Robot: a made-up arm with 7 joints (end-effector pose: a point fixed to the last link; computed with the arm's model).
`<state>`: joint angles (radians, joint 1 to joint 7).
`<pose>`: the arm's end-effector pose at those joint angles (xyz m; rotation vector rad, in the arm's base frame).
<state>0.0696 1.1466 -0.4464 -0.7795 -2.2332 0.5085 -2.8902</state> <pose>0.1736 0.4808 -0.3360 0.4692 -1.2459 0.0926</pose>
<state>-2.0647 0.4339 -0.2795 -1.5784 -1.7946 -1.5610 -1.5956</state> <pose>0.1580 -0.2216 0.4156 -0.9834 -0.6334 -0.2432</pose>
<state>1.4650 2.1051 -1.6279 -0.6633 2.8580 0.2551 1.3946</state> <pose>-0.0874 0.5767 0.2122 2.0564 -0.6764 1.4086</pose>
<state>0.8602 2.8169 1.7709 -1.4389 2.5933 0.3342 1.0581</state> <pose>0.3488 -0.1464 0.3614 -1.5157 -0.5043 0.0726</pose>
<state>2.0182 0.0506 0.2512 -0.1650 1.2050 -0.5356 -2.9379</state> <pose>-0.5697 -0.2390 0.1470 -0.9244 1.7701 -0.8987</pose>
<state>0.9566 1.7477 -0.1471 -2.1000 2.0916 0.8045 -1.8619</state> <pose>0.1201 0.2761 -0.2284 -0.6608 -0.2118 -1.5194</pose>
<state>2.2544 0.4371 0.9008 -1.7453 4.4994 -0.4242 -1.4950</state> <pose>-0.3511 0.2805 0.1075 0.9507 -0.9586 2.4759</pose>
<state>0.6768 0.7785 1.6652 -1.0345 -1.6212 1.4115 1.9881</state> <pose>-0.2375 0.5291 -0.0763 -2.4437 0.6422 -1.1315</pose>
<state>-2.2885 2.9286 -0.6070 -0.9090 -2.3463 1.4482 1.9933</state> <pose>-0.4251 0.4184 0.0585 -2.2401 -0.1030 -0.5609</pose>
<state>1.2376 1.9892 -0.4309 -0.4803 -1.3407 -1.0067 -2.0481</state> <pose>0.0260 0.6240 0.0864 1.6537 -0.0523 1.6586</pose>
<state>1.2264 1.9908 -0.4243 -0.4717 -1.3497 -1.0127 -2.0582</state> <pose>0.0296 0.6237 0.0896 1.6509 -0.0570 1.6560</pose>
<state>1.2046 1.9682 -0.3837 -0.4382 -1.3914 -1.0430 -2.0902</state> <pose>0.0256 0.6242 0.0957 1.6464 -0.0407 1.6719</pose>
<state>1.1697 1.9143 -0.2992 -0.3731 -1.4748 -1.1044 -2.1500</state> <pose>0.0085 0.6250 0.1047 1.6370 0.0089 1.7207</pose>
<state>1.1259 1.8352 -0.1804 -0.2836 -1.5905 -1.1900 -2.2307</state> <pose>-0.0252 0.6244 0.1136 1.6142 0.1007 1.8113</pose>
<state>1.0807 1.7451 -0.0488 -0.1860 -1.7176 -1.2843 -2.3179</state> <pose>-0.0729 0.6202 0.1164 1.5641 0.2332 1.9347</pose>
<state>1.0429 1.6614 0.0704 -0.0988 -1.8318 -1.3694 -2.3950</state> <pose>-0.1236 0.6119 0.1105 1.4865 0.3825 2.0596</pose>
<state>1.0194 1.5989 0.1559 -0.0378 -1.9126 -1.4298 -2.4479</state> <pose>-0.1637 0.6025 0.1002 1.4086 0.5068 2.1525</pose>
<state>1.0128 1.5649 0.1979 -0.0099 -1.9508 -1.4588 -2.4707</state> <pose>-0.1856 0.5964 0.0927 1.3653 0.5751 2.1989</pose>
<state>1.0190 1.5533 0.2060 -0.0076 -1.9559 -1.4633 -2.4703</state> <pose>-0.1926 0.5945 0.0900 1.3613 0.5932 2.2100</pose>
